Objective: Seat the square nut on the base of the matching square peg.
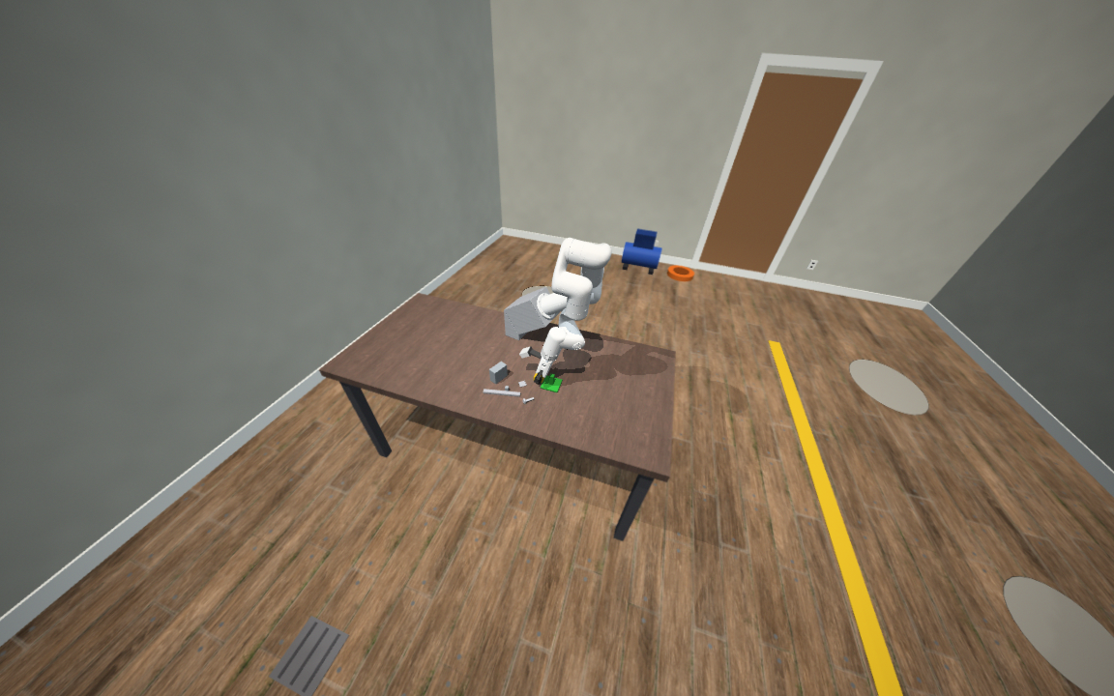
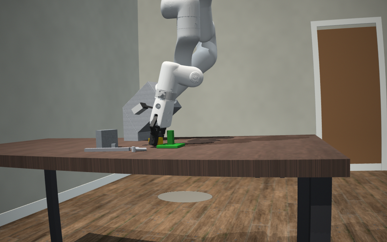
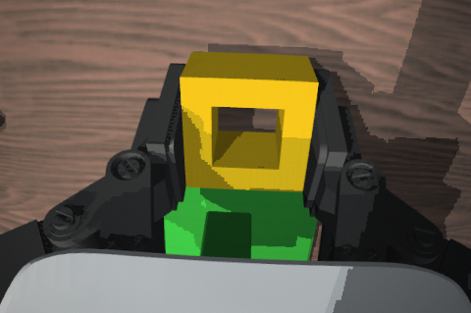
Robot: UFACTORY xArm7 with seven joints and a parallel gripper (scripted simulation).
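Now: the small grey square tile 60 mm to the right of my hand, 50 mm ahead of it and 20 mm below it. Round my hand: grey bolt 140 mm ahead, 20 mm below; grey block 180 mm to the right, 70 mm ahead, 10 mm above; flat grey bar 140 mm ahead, 120 mm to the right, 20 mm below.
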